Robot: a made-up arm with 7 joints. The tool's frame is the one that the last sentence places. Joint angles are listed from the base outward.
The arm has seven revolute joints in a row. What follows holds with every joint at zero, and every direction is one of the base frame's. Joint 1 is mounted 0.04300 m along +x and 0.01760 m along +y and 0.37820 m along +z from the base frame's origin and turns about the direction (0.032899, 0.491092, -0.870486). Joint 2 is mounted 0.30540 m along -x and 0.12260 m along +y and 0.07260 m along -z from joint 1 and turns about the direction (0.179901, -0.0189, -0.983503). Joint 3 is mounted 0.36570 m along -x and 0.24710 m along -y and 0.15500 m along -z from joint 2 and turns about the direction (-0.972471, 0.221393, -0.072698). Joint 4 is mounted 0.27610 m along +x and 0.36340 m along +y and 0.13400 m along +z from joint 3 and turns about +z. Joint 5 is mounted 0.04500 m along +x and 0.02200 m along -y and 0.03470 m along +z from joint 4 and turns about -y. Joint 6 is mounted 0.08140 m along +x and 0.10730 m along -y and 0.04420 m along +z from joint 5 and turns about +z. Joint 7 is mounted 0.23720 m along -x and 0.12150 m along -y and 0.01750 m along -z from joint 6 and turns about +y. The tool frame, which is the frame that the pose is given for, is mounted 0.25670 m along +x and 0.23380 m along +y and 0.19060 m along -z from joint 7; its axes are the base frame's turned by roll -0.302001, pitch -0.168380 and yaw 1.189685 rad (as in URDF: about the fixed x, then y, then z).
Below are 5 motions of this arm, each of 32 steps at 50 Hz.
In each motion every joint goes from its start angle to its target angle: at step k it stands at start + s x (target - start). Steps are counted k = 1, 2, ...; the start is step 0. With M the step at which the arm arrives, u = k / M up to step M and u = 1 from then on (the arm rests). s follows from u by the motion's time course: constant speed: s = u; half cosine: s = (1 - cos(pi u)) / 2; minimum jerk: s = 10 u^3 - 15 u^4 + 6 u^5.
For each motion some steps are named. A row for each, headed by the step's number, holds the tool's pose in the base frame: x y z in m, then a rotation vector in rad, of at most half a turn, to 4 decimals.
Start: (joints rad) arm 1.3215 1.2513 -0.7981 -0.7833 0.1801 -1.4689 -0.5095
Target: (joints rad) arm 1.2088 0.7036 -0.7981 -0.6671 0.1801 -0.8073 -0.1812
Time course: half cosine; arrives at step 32
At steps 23, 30, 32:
23: -0.1896 0.3826 0.5975 -0.4221 0.1786 -2.3745
30: -0.1787 0.3373 0.5833 -0.3579 0.0819 -2.1521
32: -0.1778 0.3350 0.5825 -0.3539 0.0769 -2.1397

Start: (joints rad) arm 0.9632 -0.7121 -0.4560 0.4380 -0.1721 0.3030 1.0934
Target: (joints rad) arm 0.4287 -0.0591 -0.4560 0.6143 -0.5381 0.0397 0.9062
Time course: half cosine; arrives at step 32
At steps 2, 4, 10, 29, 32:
2: -0.3681 0.3107 0.4128 1.0359 0.7250 1.7831
4: -0.3725 0.3106 0.4129 1.0313 0.7282 1.7763
10: -0.4002 0.3086 0.4110 0.9992 0.7459 1.7322
29: -0.4917 0.2797 0.3689 0.8406 0.7609 1.5538
32: -0.4936 0.2784 0.3670 0.8358 0.7601 1.5489

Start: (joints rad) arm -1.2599 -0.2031 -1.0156 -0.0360 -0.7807 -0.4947 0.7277
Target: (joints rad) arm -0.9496 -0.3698 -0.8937 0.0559 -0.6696 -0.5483 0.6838
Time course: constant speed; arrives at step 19
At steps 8, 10, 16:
8: -0.3219 -0.4434 0.1922 0.3705 0.8570 2.2394
10: -0.3345 -0.4263 0.1937 0.3721 0.8411 2.2188
16: -0.3687 -0.3737 0.1989 0.3756 0.7963 2.1584

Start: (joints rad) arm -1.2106 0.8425 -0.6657 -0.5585 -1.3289 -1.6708 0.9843
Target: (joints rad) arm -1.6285 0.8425 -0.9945 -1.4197 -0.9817 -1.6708 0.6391
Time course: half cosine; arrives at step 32
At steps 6, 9, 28, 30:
6: -0.4447 -0.0229 0.1978 1.1558 1.4463 -0.0644
9: -0.4267 -0.0501 0.2011 1.1779 1.4647 -0.0532
28: -0.2559 -0.2569 0.1763 1.1456 1.7005 -0.0991
30: -0.2491 -0.2639 0.1738 1.1361 1.7110 -0.1045

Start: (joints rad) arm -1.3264 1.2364 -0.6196 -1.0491 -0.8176 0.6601 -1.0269
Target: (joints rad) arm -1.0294 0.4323 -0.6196 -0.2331 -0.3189 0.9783 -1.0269
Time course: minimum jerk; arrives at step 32
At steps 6, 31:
6: -0.1809 -0.4479 0.1871 0.7986 -1.5520 0.1094
31: -0.2643 -0.3572 0.4230 0.6983 -2.3699 1.4404

